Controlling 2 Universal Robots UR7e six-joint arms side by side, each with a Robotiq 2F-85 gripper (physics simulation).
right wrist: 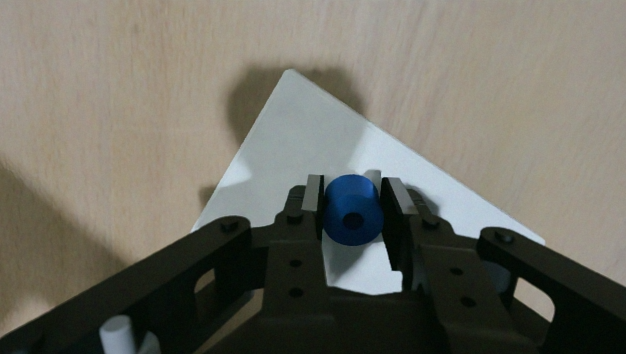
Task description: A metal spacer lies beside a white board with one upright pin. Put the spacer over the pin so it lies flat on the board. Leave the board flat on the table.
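Places are measured from the left arm's base along level axes (x ahead, y left, z up), in centimetres.
Pixels of known places: right gripper, fingertip midpoint: [351, 196].
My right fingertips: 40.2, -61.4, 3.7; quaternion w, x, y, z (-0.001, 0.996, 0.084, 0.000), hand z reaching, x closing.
Behind a point stands the place of what it marks, as x, y, z.
The spacer [353, 204] {40.1, -61.1, 5.2}, a short blue cylinder with a dark centre hole, shows in the right wrist view between the fingertips of my right gripper [351, 196] {40.2, -61.4, 3.7}. The gripper is shut on it, one finger on each side. Behind the spacer in this view lies the white board [305, 125] {37.5, -59.1, 1.6}, with one corner pointing up and part of it hidden by the gripper. The upright pin does not show. Whether the spacer touches the board or is around the pin cannot be told. My left gripper is not in view.
The board lies on a light wooden table [500, 100] {46.7, -56.4, 0.0}. Soft dark shadows fall across the board's upper part, beside its top corner and on the table at the left. The dark gripper body covers the bottom of the view.
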